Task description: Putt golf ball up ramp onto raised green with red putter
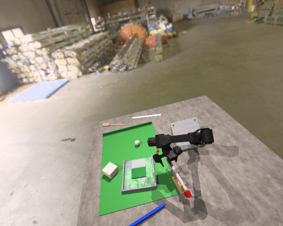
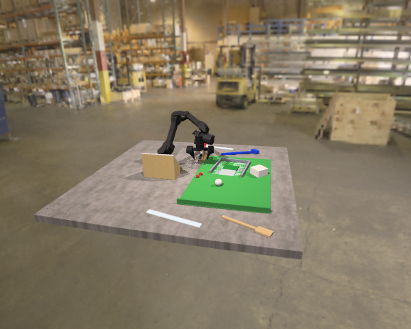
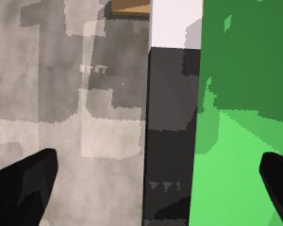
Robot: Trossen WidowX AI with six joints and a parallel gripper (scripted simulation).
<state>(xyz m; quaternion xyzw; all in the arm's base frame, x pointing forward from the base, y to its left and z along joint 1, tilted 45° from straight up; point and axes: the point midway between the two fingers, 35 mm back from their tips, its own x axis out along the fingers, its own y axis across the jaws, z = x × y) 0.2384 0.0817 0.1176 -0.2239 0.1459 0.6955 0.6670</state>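
Right now my gripper tip is 20 mm past the red putter, 110 mm to the right of it and 20 mm below it. Round my gripper tip: white golf ball (180 mm ahead, 300 mm to the right, 20 mm below); wooden stand (20 mm behind, 130 mm to the left, 10 mm below); green mat (240 mm ahead, 190 mm to the right, 40 mm below).
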